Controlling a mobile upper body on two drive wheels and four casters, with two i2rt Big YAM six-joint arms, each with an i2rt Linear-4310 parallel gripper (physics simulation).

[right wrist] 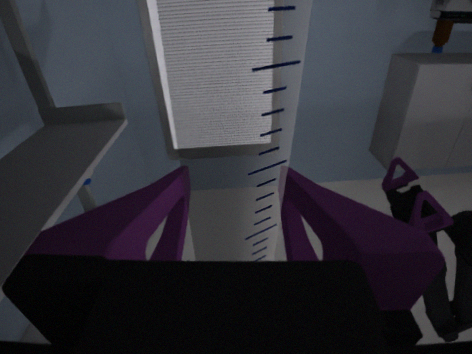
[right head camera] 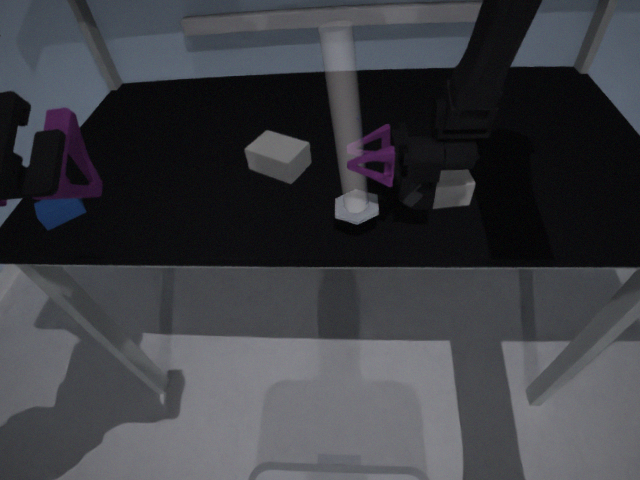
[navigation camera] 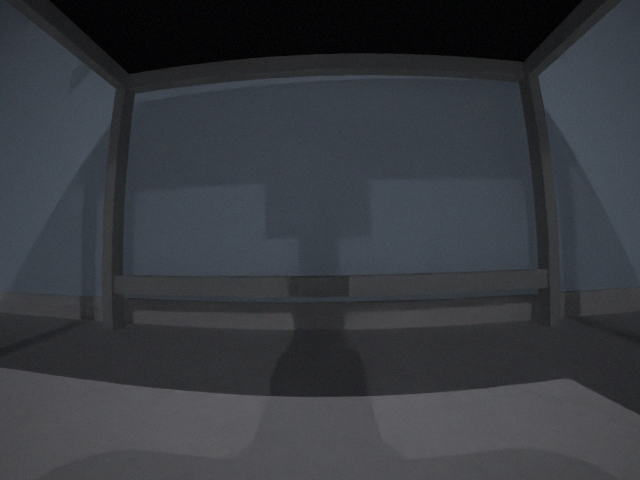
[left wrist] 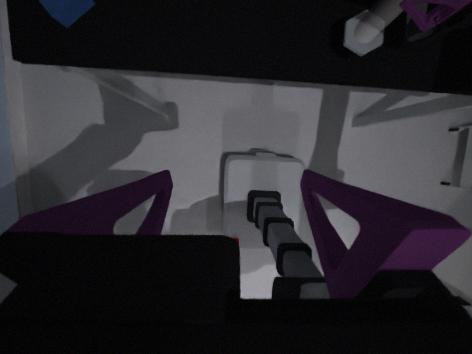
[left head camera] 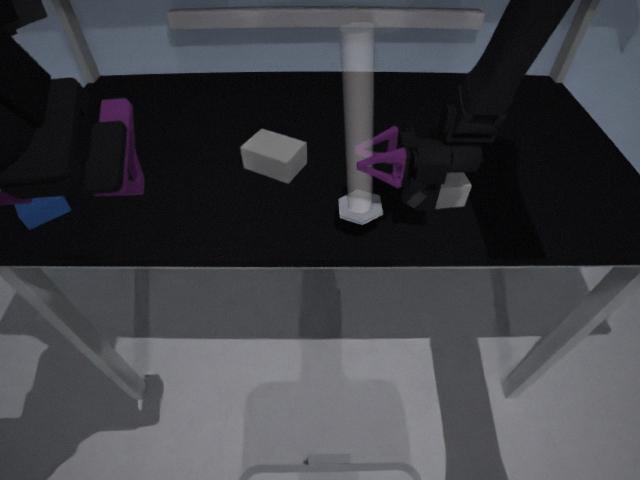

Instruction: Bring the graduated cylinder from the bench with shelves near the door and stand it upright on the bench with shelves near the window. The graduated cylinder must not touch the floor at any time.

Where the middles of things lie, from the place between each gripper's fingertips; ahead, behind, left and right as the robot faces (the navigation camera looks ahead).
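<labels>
I see the graduated cylinder [right head camera: 356, 205], and it is 2 cm to the right of my right hand, 1 cm behind it and 4 cm above it.
Counted from my left hand, the graduated cylinder is 28 cm ahead, 28 cm to the right and 14 cm below. Going by its middle, the graduated cylinder is nearer to my right hand than to my left hand.
</labels>
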